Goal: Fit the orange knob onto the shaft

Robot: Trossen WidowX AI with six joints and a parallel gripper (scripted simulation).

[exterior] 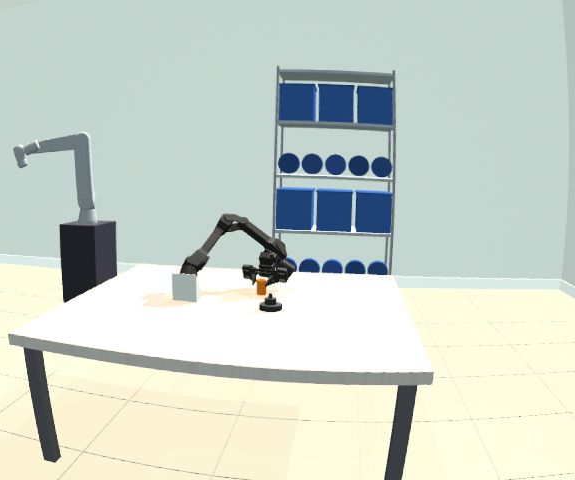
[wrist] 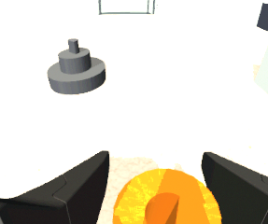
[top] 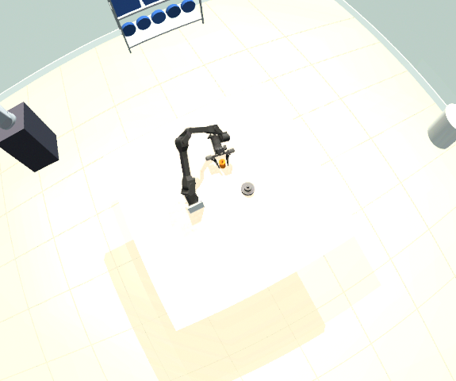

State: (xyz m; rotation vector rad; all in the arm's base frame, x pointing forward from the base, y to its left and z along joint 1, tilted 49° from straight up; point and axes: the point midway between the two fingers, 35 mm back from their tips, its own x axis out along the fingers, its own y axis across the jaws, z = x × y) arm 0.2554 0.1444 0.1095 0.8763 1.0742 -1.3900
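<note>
My gripper tip is now 30 mm to the right of the orange knob and 20 mm above it. The rest, counted from my gripper tip: pedestal: 180 mm to the right, 80 mm ahead, 20 mm below.
</note>
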